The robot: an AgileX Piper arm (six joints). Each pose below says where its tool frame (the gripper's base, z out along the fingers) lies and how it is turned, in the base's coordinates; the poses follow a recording.
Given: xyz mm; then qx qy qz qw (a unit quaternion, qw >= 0).
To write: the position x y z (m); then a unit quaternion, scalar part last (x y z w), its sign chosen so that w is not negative. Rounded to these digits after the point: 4 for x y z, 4 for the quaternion.
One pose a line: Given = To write
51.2, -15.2, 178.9, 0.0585, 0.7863, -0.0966, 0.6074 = 0.0512, -0.0152, 0.1789, 0.0585, 0.7863, -0.0966, 0.6074
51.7, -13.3, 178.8, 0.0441, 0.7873, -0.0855, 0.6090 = 0.0517, -0.0133, 0.1788, 0.0441, 0.7873, -0.0855, 0.6090
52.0, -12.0, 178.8, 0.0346, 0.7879, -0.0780, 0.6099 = 0.0520, -0.0120, 0.1788, 0.0346, 0.7879, -0.0780, 0.6099
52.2, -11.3, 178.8, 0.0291, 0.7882, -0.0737, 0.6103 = 0.0522, -0.0113, 0.1788, 0.0291, 0.7882, -0.0737, 0.6103
